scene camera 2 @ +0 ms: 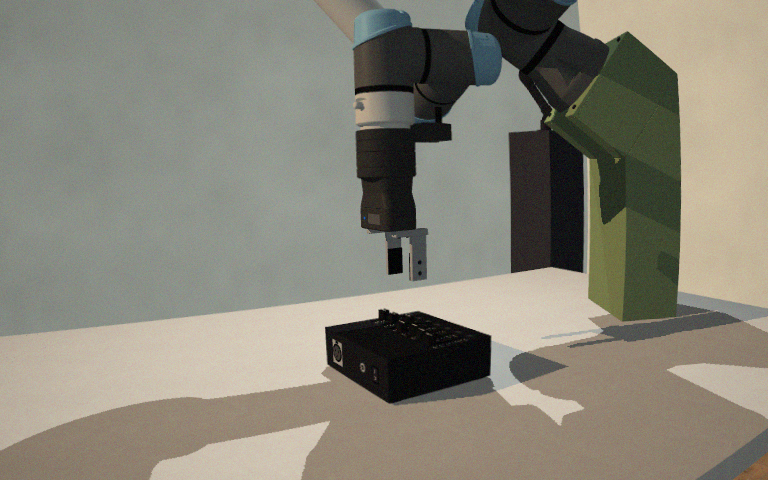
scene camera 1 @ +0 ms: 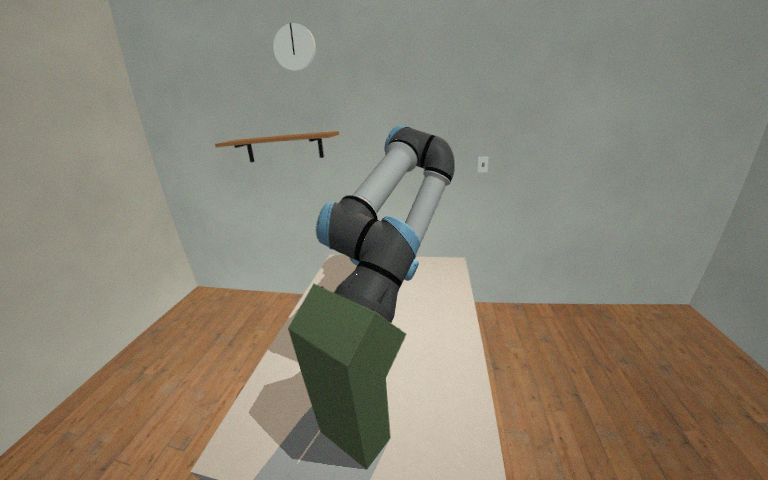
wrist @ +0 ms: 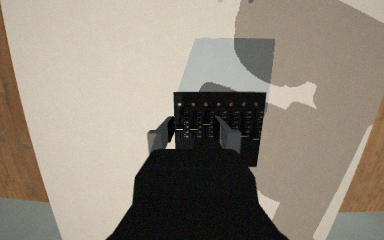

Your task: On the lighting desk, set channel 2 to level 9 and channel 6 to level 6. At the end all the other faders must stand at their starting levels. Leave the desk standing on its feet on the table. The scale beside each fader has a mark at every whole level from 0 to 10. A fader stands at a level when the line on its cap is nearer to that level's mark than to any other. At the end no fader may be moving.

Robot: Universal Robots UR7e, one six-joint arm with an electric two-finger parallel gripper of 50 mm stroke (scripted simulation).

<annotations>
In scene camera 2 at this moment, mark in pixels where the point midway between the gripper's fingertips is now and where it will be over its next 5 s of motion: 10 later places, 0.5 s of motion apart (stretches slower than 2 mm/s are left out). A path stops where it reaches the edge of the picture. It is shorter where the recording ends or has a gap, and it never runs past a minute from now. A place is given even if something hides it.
My gripper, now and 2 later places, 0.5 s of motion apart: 406,276; 405,241; 404,225
</annotations>
